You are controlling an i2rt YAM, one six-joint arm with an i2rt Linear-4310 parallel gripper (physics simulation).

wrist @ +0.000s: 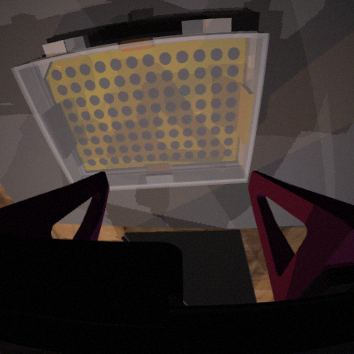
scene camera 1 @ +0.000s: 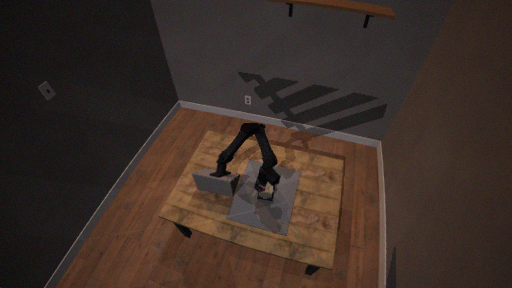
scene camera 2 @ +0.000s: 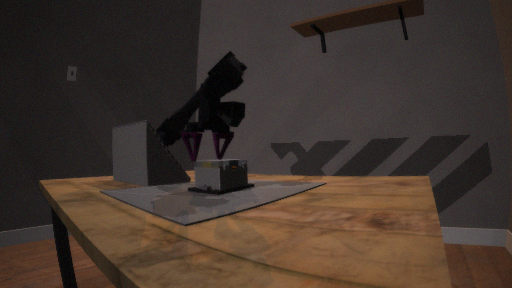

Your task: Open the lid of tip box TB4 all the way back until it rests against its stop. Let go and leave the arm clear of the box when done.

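Places are measured from the arm's base along level axes (x up, y left, z back), in metres.
Pixels of known places: gripper, fingertip midpoint: (wrist: 178, 178) (scene camera 1: 261, 185) (scene camera 2: 206, 160); arm's base at its link origin: (scene camera 1: 220, 174) (scene camera 2: 152, 152).
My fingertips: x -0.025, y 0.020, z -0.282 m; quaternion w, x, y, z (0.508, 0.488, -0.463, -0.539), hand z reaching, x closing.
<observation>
Ahead of a thing's pixels: the offset from my fingertips to its top centre. "spot": to the spot under its first point. Level surfaces: height alone.
The tip box @(dx +0.001, dy +0.020, dz -0.034 m) (scene camera 1: 265, 193) (scene camera 2: 221, 176) (wrist: 145, 110) stands upright on a dark base, with a yellow rack of round holes in it. Its clear lid @(spot: dx +0.001, dy -0.021, dz -0.002 m) (wrist: 210, 178) lies flat over the rack and looks closed. Two light tabs and an orange tab show along the box's far edge in the wrist view. No TB4 lettering can be read. My gripper (scene camera 2: 206, 159) (wrist: 178, 178) is open and empty, pointing down. Its magenta fingertips are near the level of the box top, one on either side of the lid's near edge in the wrist view; whether they touch it cannot be told.
The box stands on a grey mat @(dx -0.076 m) (scene camera 1: 244, 212) (scene camera 2: 150, 200) on the wooden table @(dx -0.079 m) (scene camera 1: 317, 200) (scene camera 2: 350, 220). A grey wedge-shaped block (scene camera 1: 212, 184) (scene camera 2: 130, 152) stands at the arm's base, beside the mat. A wall shelf (scene camera 1: 350, 6) (scene camera 2: 360, 19) hangs high behind.
</observation>
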